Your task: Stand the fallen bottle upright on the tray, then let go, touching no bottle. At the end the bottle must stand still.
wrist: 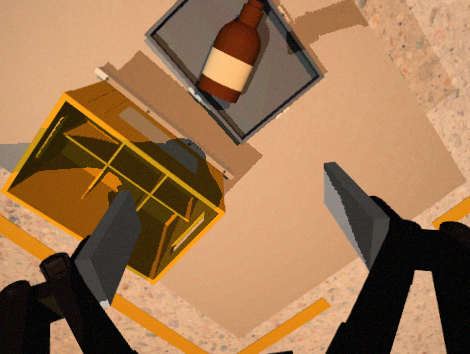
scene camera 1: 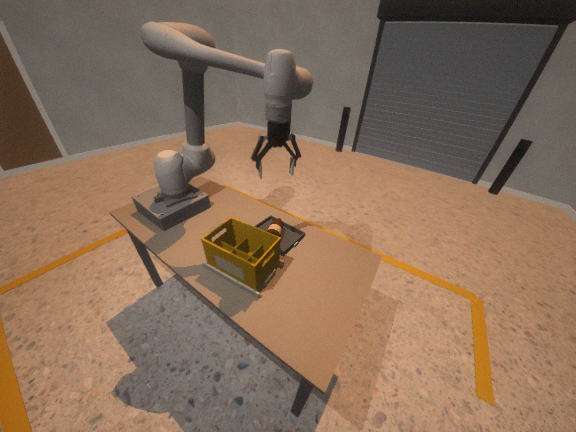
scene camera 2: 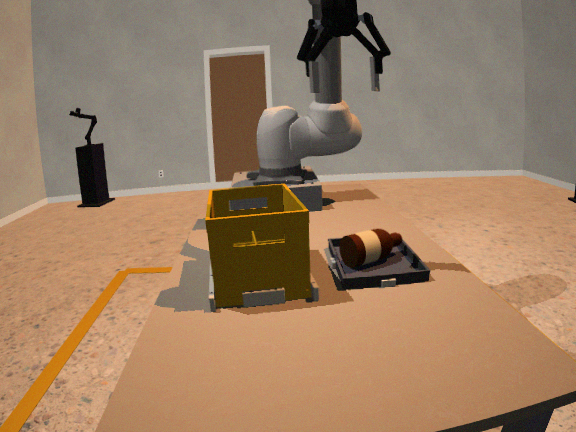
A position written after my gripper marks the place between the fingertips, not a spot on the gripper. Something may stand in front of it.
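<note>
Through scene camera 2 I see my gripper (scene camera 2: 344,91) as well as a brown bottle (scene camera 2: 357,249). The wrist view shows me my gripper (wrist: 229,196) again. In scene camera 1, too, I can see the gripper (scene camera 1: 276,175).
</note>
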